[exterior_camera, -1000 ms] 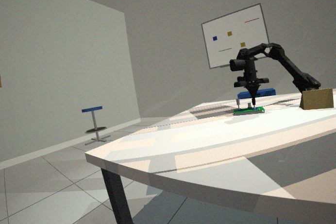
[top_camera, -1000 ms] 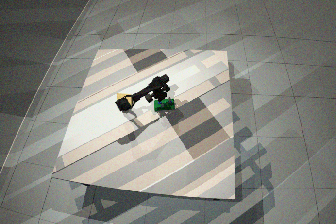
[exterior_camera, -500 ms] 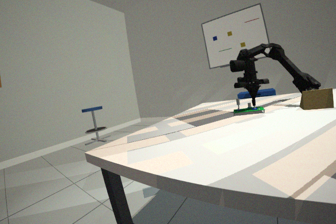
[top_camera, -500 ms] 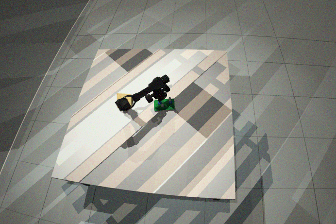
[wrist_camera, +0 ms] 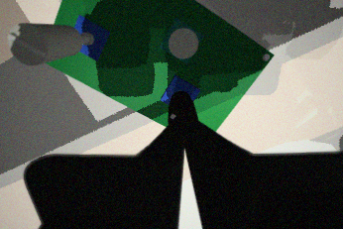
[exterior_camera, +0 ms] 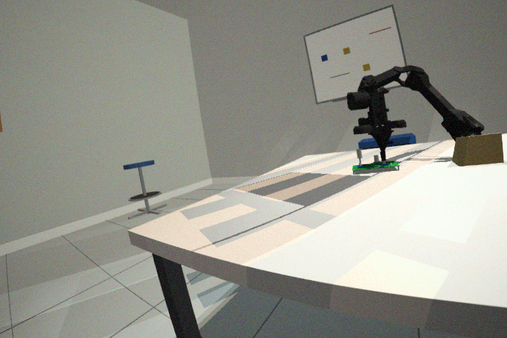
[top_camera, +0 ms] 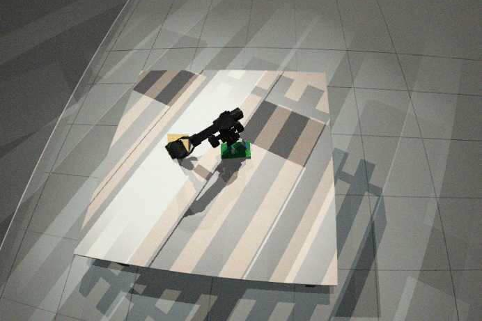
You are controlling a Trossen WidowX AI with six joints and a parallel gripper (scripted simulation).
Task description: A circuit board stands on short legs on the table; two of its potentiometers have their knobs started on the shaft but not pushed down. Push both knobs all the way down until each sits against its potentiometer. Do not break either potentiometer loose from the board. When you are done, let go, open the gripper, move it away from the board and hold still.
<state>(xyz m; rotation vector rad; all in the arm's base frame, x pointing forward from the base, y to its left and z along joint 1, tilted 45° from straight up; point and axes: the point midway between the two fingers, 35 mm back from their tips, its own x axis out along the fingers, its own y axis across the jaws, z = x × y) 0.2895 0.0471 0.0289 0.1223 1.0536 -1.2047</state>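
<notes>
Right now the grey knob is 80 mm ahead of my gripper tip. From my gripper tip the other things lie so: black knob (10 mm below).
</notes>
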